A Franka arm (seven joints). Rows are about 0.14 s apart.
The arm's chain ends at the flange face. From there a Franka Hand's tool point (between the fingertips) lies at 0.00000 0.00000 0.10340 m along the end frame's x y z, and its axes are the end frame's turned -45 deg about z.
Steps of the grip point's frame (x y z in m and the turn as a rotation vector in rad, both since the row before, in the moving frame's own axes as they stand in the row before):
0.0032, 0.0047, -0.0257, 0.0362, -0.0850, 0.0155
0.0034, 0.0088, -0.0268, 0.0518, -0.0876, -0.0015
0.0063, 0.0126, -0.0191, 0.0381, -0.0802, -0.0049
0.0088, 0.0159, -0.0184, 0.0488, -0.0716, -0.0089
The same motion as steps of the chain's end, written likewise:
0.0145, -0.0024, -0.0253, -0.0345, -0.0857, 0.0155
0.0188, 0.0012, -0.0263, -0.0253, -0.0986, -0.0015
0.0220, 0.0014, -0.0187, -0.0298, -0.0837, -0.0049
0.0263, 0.0033, -0.0180, -0.0161, -0.0851, -0.0089

